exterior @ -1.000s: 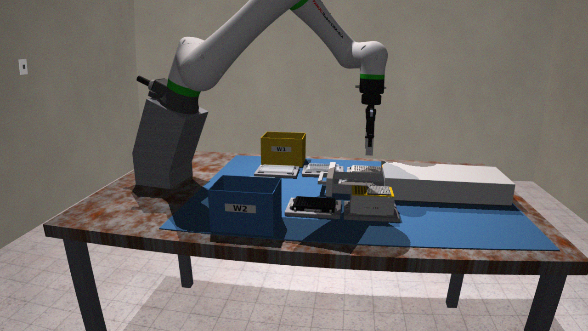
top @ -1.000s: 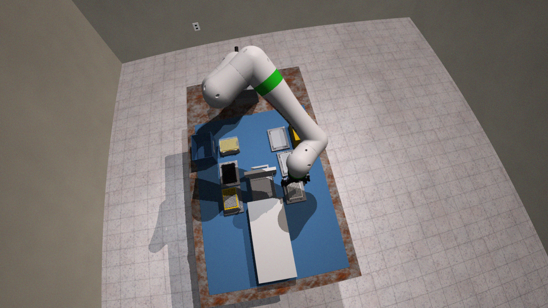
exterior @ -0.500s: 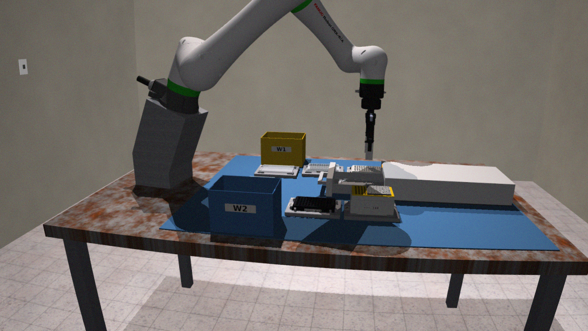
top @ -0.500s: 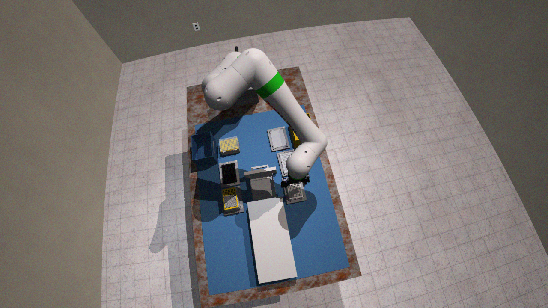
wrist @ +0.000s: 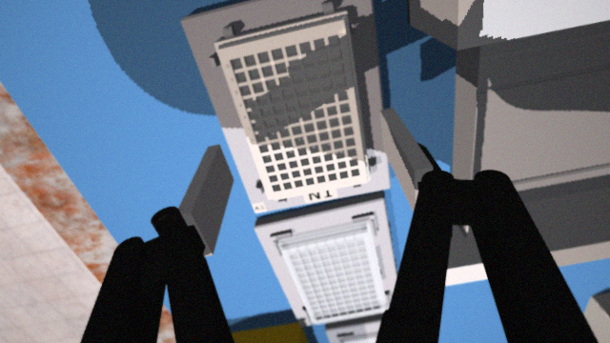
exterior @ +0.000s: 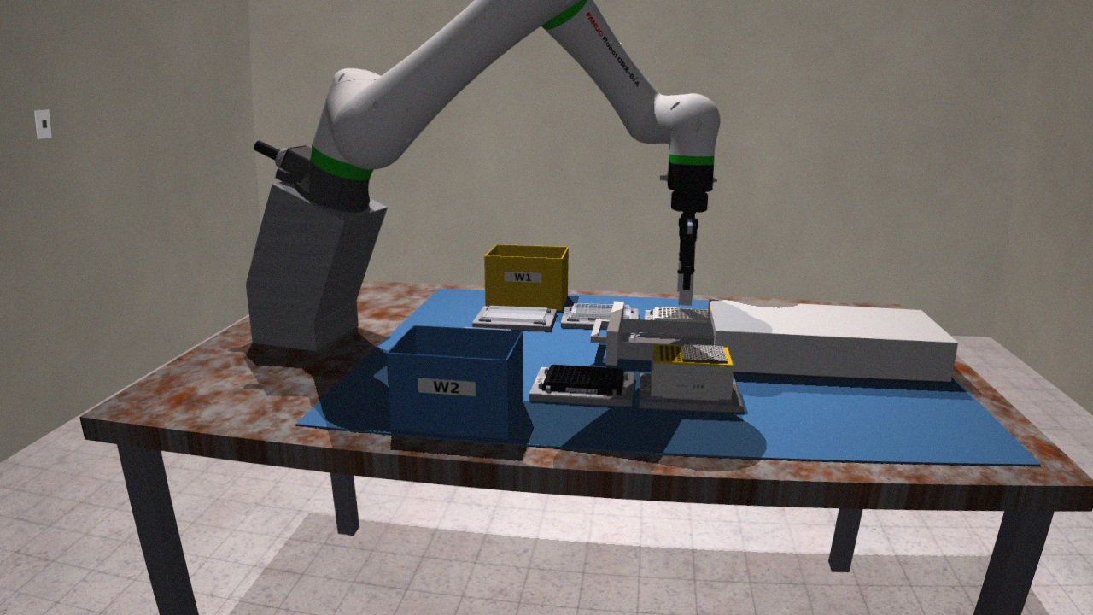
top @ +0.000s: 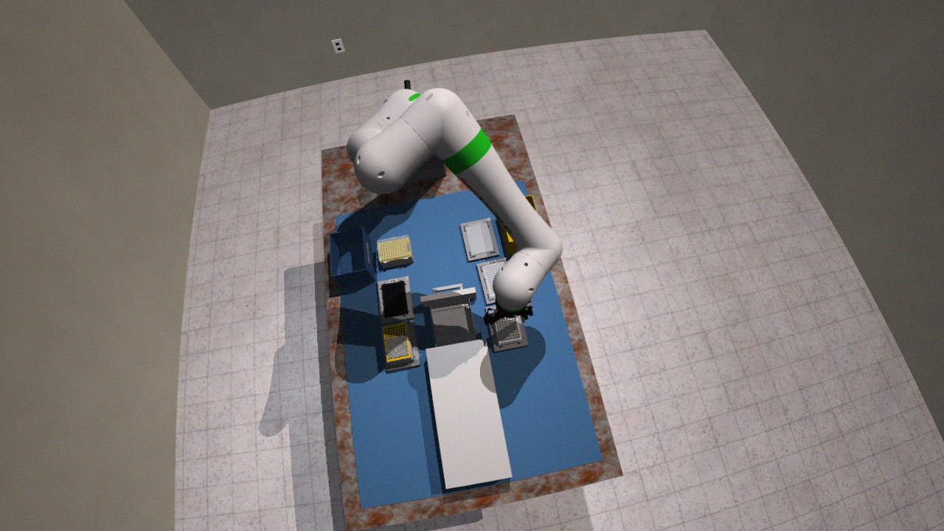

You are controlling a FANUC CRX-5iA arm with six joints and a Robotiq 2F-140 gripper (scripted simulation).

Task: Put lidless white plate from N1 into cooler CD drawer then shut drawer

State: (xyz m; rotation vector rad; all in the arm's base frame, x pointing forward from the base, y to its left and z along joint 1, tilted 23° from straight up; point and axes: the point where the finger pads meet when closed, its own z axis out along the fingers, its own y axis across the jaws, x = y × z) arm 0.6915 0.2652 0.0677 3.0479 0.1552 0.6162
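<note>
The white plate is 6 cm below my hand. The rest, counted from my hand: cooler CD (13 cm ahead, 17 cm to the right, 5 cm below); grey nest N1 (8 cm below); grey drawer (19 cm to the right, 6 cm below).
</note>
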